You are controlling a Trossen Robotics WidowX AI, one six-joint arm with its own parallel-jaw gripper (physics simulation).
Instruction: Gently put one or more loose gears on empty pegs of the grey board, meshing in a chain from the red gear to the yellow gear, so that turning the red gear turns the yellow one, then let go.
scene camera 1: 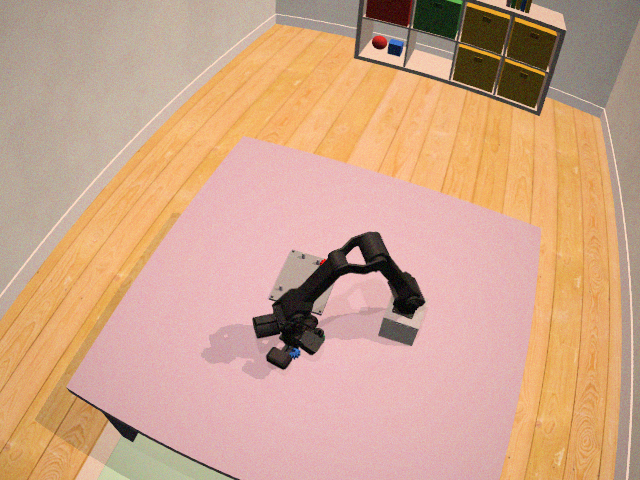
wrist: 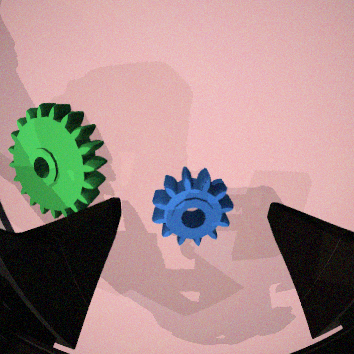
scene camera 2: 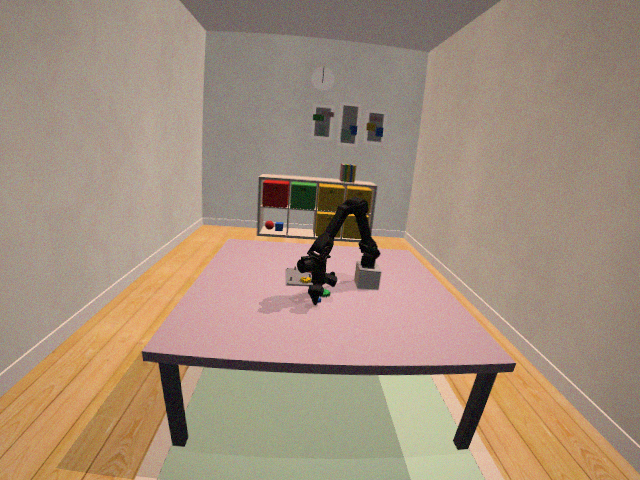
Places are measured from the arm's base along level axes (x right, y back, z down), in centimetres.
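Where they show: gripper, between the fingertips: (scene camera 1: 292, 353) (wrist: 198, 208) (scene camera 2: 316, 300); arm's base, origin of its link: (scene camera 1: 405, 306) (scene camera 2: 367, 265).
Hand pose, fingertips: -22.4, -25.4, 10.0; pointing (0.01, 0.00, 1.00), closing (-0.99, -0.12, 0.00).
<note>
Each offset is from my fingertips to the top centre of the thing, as dx, dy, dz. "pt": to the spot under its first point. Level surfaces: height alone.
My gripper (scene camera 1: 296, 349) (scene camera 2: 323, 290) (wrist: 198, 208) is open and low over the table, with its fingers on either side of the blue gear. The small blue gear @(+0.4, +0.2, -1.1) (scene camera 1: 294, 353) (scene camera 2: 318, 299) (wrist: 192, 196) lies loose on the table, untouched. The larger green gear @(+7.9, +3.3, -1.1) (scene camera 1: 323, 336) (scene camera 2: 325, 292) (wrist: 65, 160) lies beside it, outside the left finger in the wrist view and mostly hidden in scene view 1. The grey board @(+26.1, -7.1, -2.5) (scene camera 1: 297, 273) (scene camera 2: 295, 273) lies behind the gripper, partly covered by the arm. The red gear (scene camera 1: 323, 262) and the yellow gear @(pt +18.7, -5.1, -1.7) (scene camera 2: 306, 279) are on it. Pegs @(+34.2, -11.6, -2.3) (scene camera 1: 303, 256) @(+19.5, -12.7, -2.3) (scene camera 1: 280, 288) show bare.
The arm's grey base block (scene camera 1: 398, 331) (scene camera 2: 367, 277) stands on the pink table @(dz +0.6) (scene camera 1: 413, 403) (scene camera 2: 248, 330), to the right of the board. The arm arches over from it. A shelf unit (scene camera 1: 552, 72) (scene camera 2: 258, 206) stands by the far wall, off the table.
</note>
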